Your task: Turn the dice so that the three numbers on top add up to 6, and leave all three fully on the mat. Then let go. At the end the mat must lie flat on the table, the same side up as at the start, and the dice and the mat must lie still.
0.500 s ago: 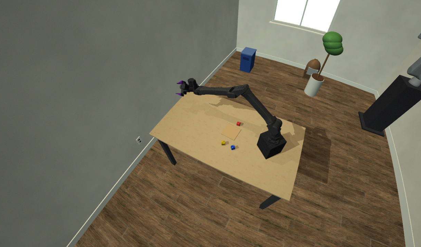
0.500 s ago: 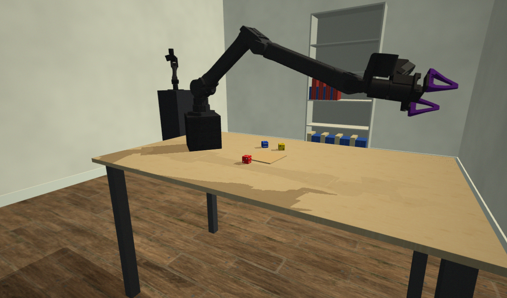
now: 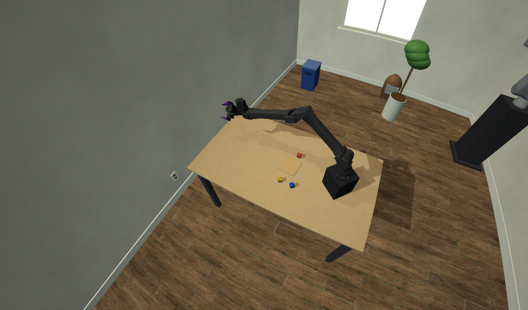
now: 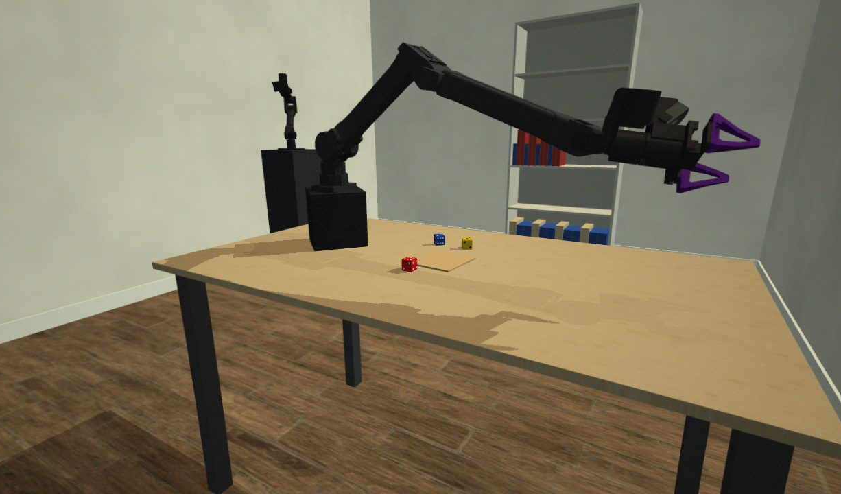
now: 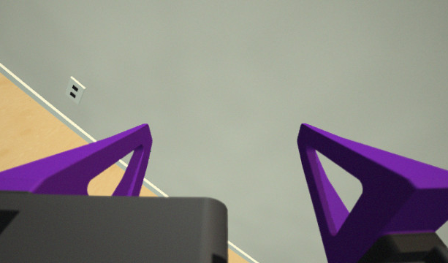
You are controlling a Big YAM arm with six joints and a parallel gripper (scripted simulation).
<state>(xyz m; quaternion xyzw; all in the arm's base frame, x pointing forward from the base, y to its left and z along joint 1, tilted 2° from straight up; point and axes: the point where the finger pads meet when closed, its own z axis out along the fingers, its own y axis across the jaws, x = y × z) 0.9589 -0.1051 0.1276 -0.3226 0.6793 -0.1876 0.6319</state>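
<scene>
The red die is 62 cm behind my hand, 3 cm to the right of it and 26 cm below it. Round my hand: blue die: 67 cm behind, 23 cm to the left, 26 cm below; then yellow die: 57 cm behind, 23 cm to the left, 26 cm below; then tan mat: 59 cm behind, 7 cm to the left, 27 cm below.
</scene>
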